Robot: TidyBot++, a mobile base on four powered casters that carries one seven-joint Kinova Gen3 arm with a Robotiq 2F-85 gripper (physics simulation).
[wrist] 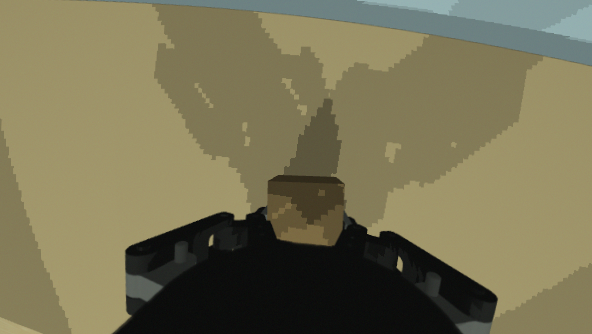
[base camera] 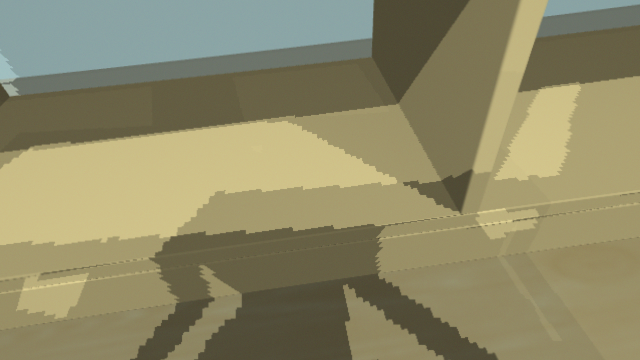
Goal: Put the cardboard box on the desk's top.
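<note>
The cardboard box point(wrist: 306, 200) is a small brown block near the lower middle of the wrist view, over a broad tan surface point(wrist: 100, 100). My gripper point(wrist: 305, 217) is shut on the box, with one black finger against its left side and one against its right. The gripper's dark body hides the near end of the box. I cannot tell if the box touches the surface beneath it, or if that surface is the desk's top. The box and the gripper do not show in the base camera view.
Tan furniture with a low ledge point(base camera: 125, 185) and an upright panel point(base camera: 450, 100) stands close in front of the base. Wooden floor point(base camera: 590, 310) shows at the bottom right, and a blue-grey wall point(base camera: 190, 30) behind. Shadows of the arm and gripper fall across the surfaces.
</note>
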